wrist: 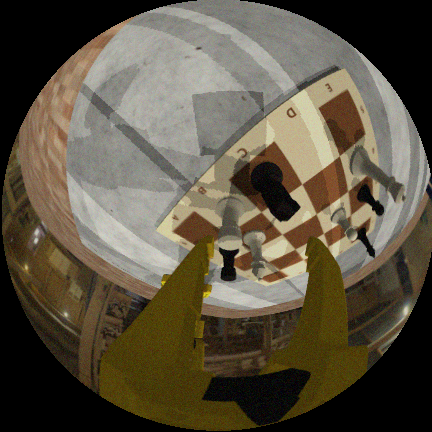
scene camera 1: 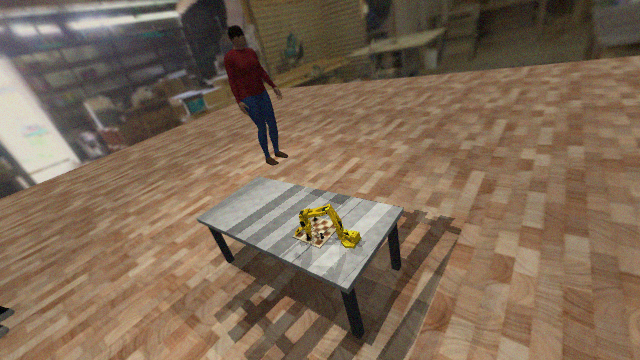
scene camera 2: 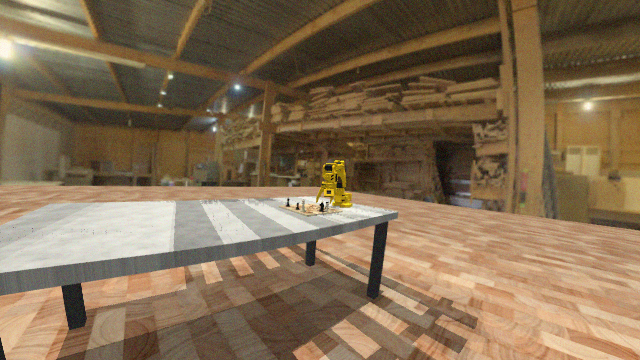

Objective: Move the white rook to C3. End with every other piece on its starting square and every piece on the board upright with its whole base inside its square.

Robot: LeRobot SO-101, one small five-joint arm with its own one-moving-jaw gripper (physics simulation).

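Frame: origin at the arm's base, x back, y left, z down, level; metres.
Seen in the pictures: end effector, tool point: (wrist: 213, 243) (scene camera 1: 311, 236) (scene camera 2: 329, 203); arm's base, origin of the base link: (scene camera 1: 348, 240) (scene camera 2: 339, 206).
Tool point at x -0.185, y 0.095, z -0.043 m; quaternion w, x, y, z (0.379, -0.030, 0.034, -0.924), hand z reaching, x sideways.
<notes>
Pixels of each thing's top centre, then the offset from my tool point to it. "pt": a spot on its surface instead. Level surfaces: height alone.
- chessboard, middle of its top: (wrist: 304, 233) (scene camera 2: 310, 208) (scene camera 1: 316, 230) dx -0.036, dy -0.087, dz +0.037 m
- white rook, middle of its top: (wrist: 229, 242) dx -0.003, dy -0.009, dz +0.004 m
- black block-headed piece, middle of its top: (wrist: 289, 217) dx -0.039, dy -0.009, dz -0.003 m
- smaller white piece, middle of its top: (wrist: 259, 280) dx +0.004, dy -0.050, dz -0.007 m
- C3, surface spot: (wrist: 300, 228) pt dx -0.036, dy -0.075, dz +0.037 m
- tall white piece, surface spot: (wrist: 375, 172) pt dx -0.111, dy -0.045, dz +0.014 m
- small white piece, middle of its top: (wrist: 354, 238) dx -0.077, dy -0.090, dz +0.005 m
- thin black piece, middle of its top: (wrist: 374, 257) dx -0.109, dy -0.168, dz -0.007 m
- striped grey table, its level: dz +0.043 m
The chessboard (scene camera 1: 316, 244) (scene camera 2: 310, 214) (wrist: 267, 131) lies on the table. In the wrist view the white rook (wrist: 230, 222), thick and flat-topped, stands upright, apparently on B5. A black block-headed piece (wrist: 272, 190) stands on C5 beside it. A smaller white piece (wrist: 256, 252) stands behind the rook, and a black piece (wrist: 228, 265) is partly hidden by the rook's top. C3 (wrist: 300, 228) shows as a dark square with no piece on it. My gripper (scene camera 1: 303, 235) (scene camera 2: 325, 199) (wrist: 260, 240) is open and empty, above the board, its jaws in a wide V.
Toward the E side stand a tall white piece (wrist: 375, 172), a black piece (wrist: 370, 199), a small white piece (wrist: 344, 223) and a thin black piece (wrist: 366, 242). The arm's yellow base (scene camera 1: 351, 239) (scene camera 2: 343, 201) stands on the striped grey table (scene camera 1: 240, 210) (scene camera 2: 125, 225). A person (scene camera 1: 255, 90) stands beyond it.
</notes>
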